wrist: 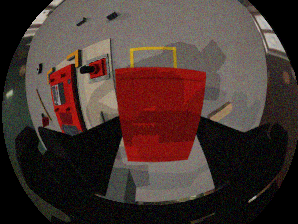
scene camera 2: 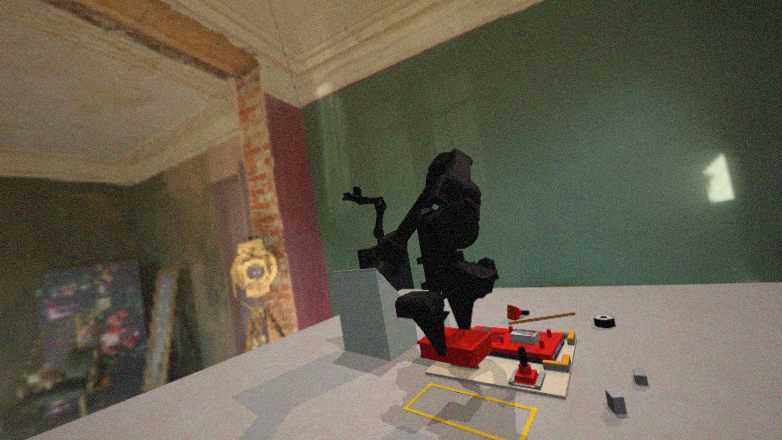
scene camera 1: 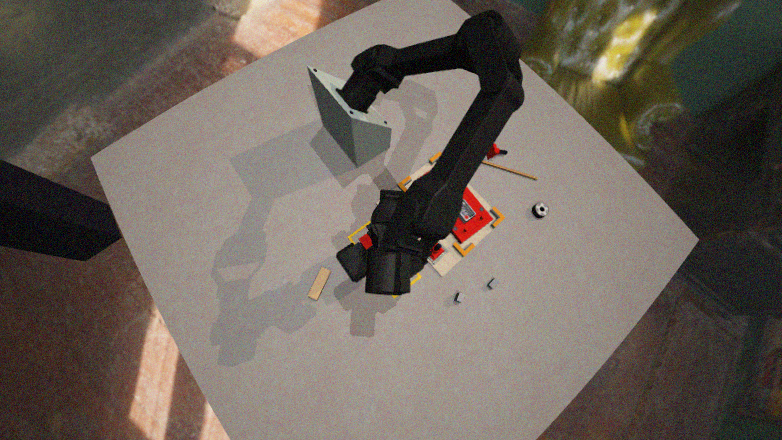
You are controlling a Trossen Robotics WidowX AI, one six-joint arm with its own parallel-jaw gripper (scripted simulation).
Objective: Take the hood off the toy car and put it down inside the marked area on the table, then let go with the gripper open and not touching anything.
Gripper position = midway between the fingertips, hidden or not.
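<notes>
The gripper (scene camera 2: 455, 345), (wrist: 159, 119) and (scene camera 1: 385, 249) is carrying a red hood (scene camera 2: 468, 348) and (wrist: 160, 109). There's also a red toy car body (scene camera 2: 550, 344), (wrist: 69, 115) and (scene camera 1: 461, 232).
</notes>
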